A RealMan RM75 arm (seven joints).
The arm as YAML. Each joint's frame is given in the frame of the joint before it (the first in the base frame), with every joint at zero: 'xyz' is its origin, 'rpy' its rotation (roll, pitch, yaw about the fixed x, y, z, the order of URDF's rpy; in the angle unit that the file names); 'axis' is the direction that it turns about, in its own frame. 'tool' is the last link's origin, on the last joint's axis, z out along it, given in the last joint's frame.
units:
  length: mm
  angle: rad
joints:
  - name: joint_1
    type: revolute
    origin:
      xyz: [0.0, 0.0, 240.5]
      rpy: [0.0, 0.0, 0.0]
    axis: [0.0, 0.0, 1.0]
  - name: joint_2
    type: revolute
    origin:
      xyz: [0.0, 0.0, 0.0]
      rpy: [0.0, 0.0, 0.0]
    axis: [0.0, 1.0, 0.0]
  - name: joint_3
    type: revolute
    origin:
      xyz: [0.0, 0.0, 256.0]
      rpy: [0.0, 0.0, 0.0]
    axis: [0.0, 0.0, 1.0]
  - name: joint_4
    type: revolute
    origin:
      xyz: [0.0, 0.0, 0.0]
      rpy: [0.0, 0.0, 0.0]
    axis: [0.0, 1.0, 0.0]
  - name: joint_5
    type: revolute
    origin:
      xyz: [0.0, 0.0, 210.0]
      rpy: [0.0, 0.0, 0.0]
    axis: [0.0, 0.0, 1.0]
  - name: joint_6
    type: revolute
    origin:
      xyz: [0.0, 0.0, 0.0]
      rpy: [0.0, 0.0, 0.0]
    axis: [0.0, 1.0, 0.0]
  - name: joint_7
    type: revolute
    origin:
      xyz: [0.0, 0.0, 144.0]
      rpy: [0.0, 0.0, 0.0]
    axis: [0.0, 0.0, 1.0]
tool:
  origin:
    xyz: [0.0, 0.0, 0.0]
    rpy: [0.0, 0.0, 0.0]
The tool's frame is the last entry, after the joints.
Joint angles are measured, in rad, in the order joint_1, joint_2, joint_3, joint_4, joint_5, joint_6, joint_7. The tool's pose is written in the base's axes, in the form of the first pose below.
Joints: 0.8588, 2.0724, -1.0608, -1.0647, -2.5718, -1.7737, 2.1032
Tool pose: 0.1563, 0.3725, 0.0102, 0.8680, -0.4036, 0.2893, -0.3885, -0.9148, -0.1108
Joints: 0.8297, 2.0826, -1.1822, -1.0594, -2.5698, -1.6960, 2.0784
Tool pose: 0.1618, 0.3692, -0.0087, 0.8767, -0.3324, 0.3477, -0.3119, -0.9431, -0.1152
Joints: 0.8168, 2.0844, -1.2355, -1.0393, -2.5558, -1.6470, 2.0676
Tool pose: 0.1659, 0.3679, -0.0190, 0.8803, -0.3081, 0.3607, -0.2867, -0.9513, -0.1129
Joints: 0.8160, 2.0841, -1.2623, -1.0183, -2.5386, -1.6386, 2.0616
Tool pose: 0.1674, 0.3647, -0.0252, 0.8809, -0.2959, 0.3694, -0.2834, -0.9549, -0.0892
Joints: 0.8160, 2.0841, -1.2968, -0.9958, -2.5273, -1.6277, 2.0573
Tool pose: 0.1696, 0.3612, -0.0322, 0.8780, -0.2810, 0.3874, -0.2771, -0.9585, -0.0672
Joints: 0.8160, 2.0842, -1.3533, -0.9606, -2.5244, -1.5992, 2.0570
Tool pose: 0.1753, 0.3573, -0.0422, 0.8670, -0.2624, 0.4237, -0.2665, -0.9625, -0.0507
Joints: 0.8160, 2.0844, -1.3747, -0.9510, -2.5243, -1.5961, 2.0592
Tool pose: 0.1772, 0.3550, -0.0454, 0.8610, -0.2550, 0.4401, -0.2643, -0.9636, -0.0413
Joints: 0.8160, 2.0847, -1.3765, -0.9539, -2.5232, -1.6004, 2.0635
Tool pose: 0.1766, 0.3544, -0.0454, 0.8601, -0.2562, 0.4411, -0.2666, -0.9630, -0.0395
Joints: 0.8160, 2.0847, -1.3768, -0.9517, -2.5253, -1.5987, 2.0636
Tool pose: 0.1772, 0.3545, -0.0455, 0.8589, -0.2572, 0.4430, -0.2673, -0.9628, -0.0408
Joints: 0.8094, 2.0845, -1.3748, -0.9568, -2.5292, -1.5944, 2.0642
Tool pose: 0.1790, 0.3547, -0.0447, 0.8582, -0.2622, 0.4413, -0.2686, -0.9620, -0.0492
